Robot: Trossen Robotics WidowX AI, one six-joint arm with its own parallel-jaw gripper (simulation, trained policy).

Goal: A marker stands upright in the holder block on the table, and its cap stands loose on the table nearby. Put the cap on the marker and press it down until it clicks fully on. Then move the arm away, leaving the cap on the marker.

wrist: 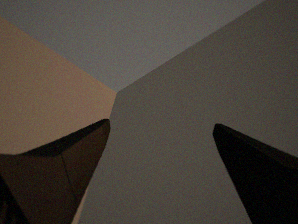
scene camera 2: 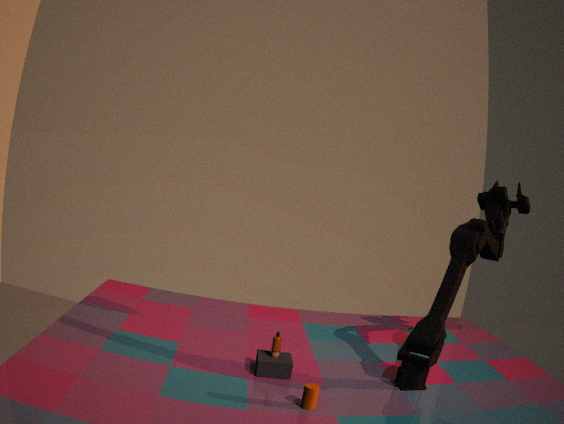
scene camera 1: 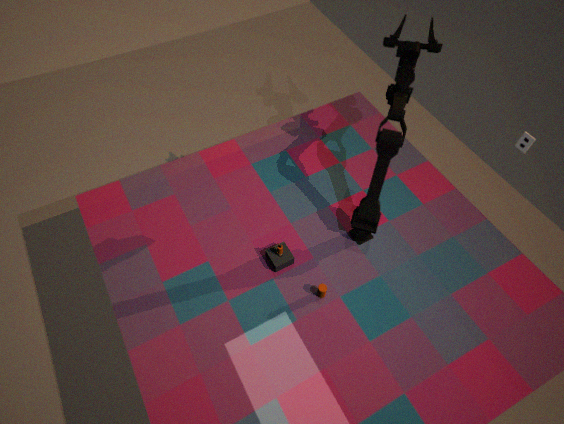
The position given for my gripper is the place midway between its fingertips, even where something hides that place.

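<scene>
On scene camera 1 you'd see my gripper (scene camera 1: 419,15). The wrist view has the gripper (wrist: 161,126) as well, and scene camera 2 shows that same gripper (scene camera 2: 508,182).
</scene>
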